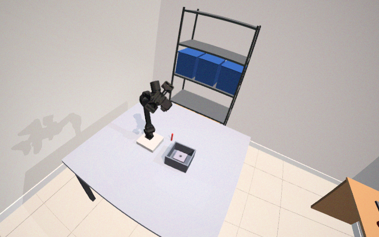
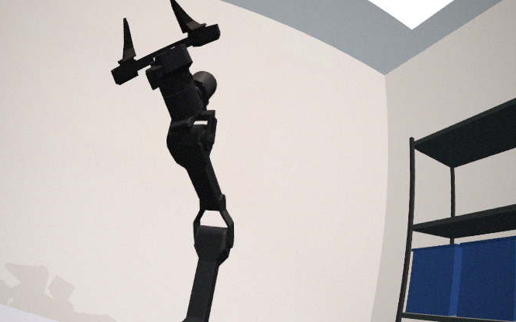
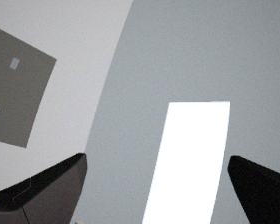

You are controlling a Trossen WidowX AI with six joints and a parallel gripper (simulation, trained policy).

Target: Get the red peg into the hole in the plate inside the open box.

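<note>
My gripper tip is now 9 cm past the red peg, 37 cm to the right of it and 64 cm above it. Round my gripper tip: pale plate 9 cm ahead, 22 cm to the left, 63 cm below; grey box 9 cm ahead, 22 cm to the left, 65 cm below.
</note>
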